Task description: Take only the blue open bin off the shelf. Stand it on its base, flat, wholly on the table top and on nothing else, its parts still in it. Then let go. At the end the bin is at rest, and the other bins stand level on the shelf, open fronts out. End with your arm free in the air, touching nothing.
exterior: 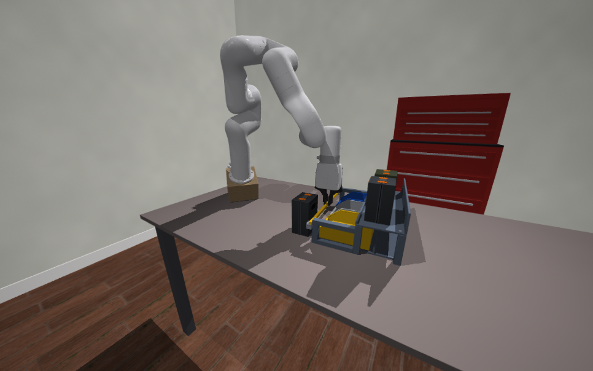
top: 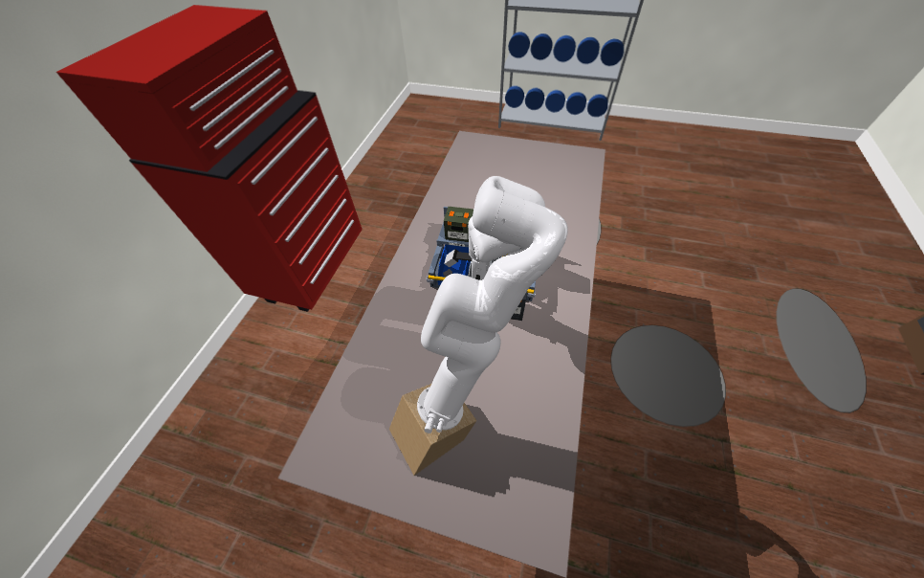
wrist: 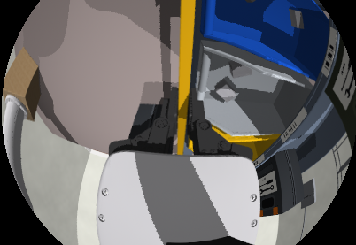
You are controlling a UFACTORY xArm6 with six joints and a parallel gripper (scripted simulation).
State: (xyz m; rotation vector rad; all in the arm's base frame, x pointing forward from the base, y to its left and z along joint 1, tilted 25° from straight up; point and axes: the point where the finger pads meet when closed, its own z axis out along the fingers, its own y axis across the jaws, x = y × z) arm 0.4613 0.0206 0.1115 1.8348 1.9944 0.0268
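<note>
My hand is 100 mm short of the grey bin and 40 mm above it. Round my hand: yellow rod (20 mm below); then blue open bin (100 mm ahead, 120 mm to the left, 40 mm below); then yellow bin (110 mm ahead, 110 mm to the right, 40 mm below).
</note>
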